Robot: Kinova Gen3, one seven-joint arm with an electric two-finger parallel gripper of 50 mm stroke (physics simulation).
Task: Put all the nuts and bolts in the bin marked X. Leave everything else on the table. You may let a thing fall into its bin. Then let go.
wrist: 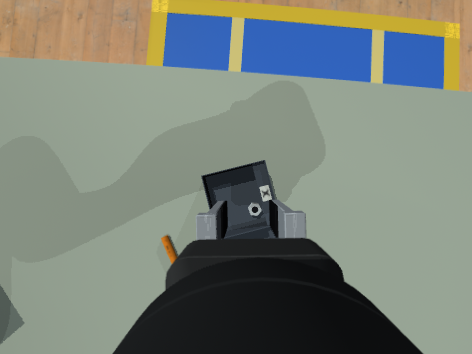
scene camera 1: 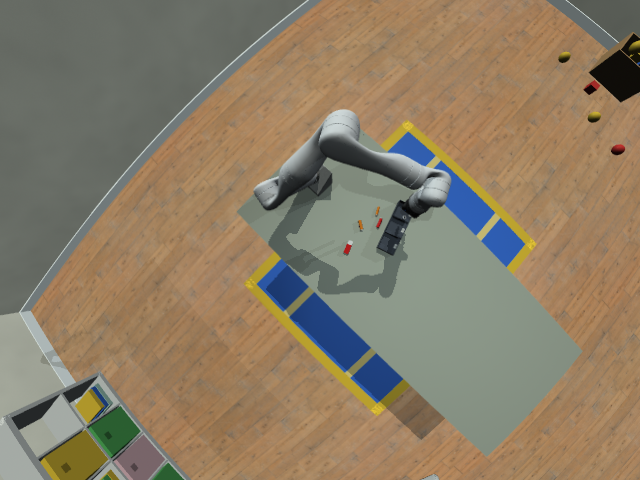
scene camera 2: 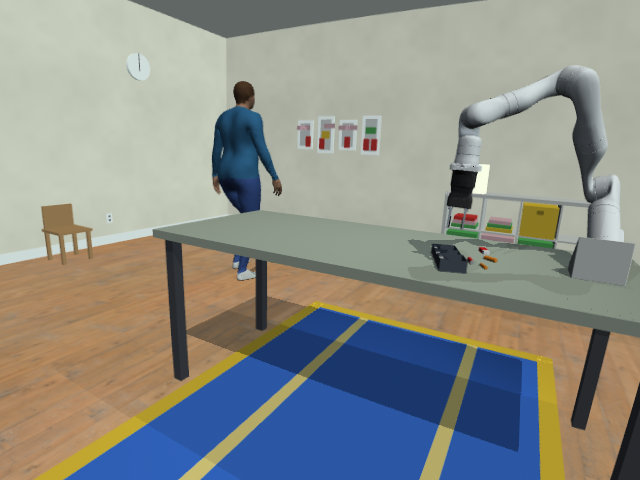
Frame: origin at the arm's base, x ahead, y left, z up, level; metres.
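Seen in the pictures: gripper, fingertip midpoint: (wrist: 248, 213) (scene camera 2: 454, 228); arm's base at its link origin: (scene camera 2: 603, 255).
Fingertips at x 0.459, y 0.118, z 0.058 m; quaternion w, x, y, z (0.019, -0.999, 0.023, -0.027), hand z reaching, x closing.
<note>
Pixels of each thing's top centre, then the offset from my fingertips to it. Level surfaces: height alone.
- dark three-compartment tray at its top centre: (wrist: 257, 264) (scene camera 2: 448, 250) (scene camera 1: 397, 227) 0.013 m ahead, 0.078 m right, 0.094 m down
- grey hex nut at its top centre: (wrist: 255, 209) (scene camera 1: 404, 217) 0.017 m ahead, 0.012 m right, 0.116 m down
- red battery at its top centre: (scene camera 2: 471, 258) (scene camera 1: 379, 222) 0.065 m back, 0.103 m right, 0.119 m down
- red-and-white block at its top centre: (scene camera 2: 484, 249) (scene camera 1: 348, 247) 0.118 m back, 0.289 m right, 0.121 m down
- table at its surface level: 0.134 m down
The dark three-compartment tray (scene camera 1: 387, 234) (scene camera 2: 451, 268) stands on the table. Its end bin marked X (wrist: 207, 192) shows its white X label (wrist: 265, 193) in the wrist view. A grey hex nut (scene camera 1: 404, 217) (wrist: 254, 209) lies inside that bin. My gripper (scene camera 2: 455, 226) (wrist: 248, 213) is partly open and empty, high above the tray at the X end; the nut shows between and below the fingers in the wrist view. In scene camera 1 the wrist hides part of that end, and my fingers cannot be made out. No bolt shows clearly in the views.
Two orange batteries (scene camera 1: 377, 210) (scene camera 1: 360, 225) (scene camera 2: 490, 258) (scene camera 2: 483, 266), a red battery (scene camera 1: 378, 223) (scene camera 2: 469, 259) and a red-and-white block (scene camera 1: 347, 248) (scene camera 2: 483, 250) lie beside the tray. A person (scene camera 2: 241, 149) stands beyond the table (scene camera 1: 465, 330) (scene camera 2: 310, 242).
</note>
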